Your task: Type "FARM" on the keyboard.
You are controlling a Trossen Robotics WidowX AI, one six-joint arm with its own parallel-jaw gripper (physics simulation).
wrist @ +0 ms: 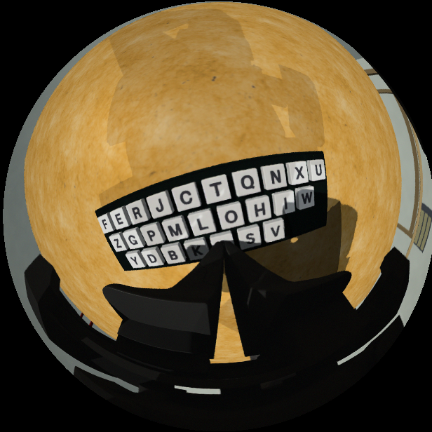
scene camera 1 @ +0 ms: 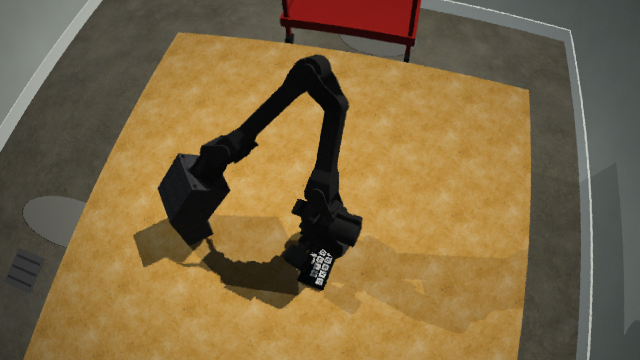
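Seen in the pictures: arm's base at its link origin: [scene camera 1: 204, 171].
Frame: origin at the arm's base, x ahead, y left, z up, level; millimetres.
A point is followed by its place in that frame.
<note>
A black keyboard [scene camera 1: 311, 283] {x 308, y -98, z -198 mm} [wrist: 317, 216] with white letter keys lies on the table, partly hidden by the arm in the scene view. In the wrist view, the F key [wrist: 104, 223] is at the left end of the top row, and the R key [wrist: 137, 213] is third in that row. The M key [wrist: 175, 230] is in the middle row. My gripper [wrist: 222, 246] is shut and empty. Its fingertips overlap the A key [wrist: 220, 237], between K and S in the bottom row, and cover its letter. Whether they touch it cannot be told.
The wooden table [scene camera 1: 425, 150] {x 454, y 392, z -211 mm} [wrist: 175, 100] carries the arm's base [scene camera 1: 192, 195] {x 14, y -70, z 16 mm} at the left in the scene view. A red cart [scene camera 1: 350, 29] stands on the floor beyond the table's back edge. Arm shadows fall across the table and part of the keyboard.
</note>
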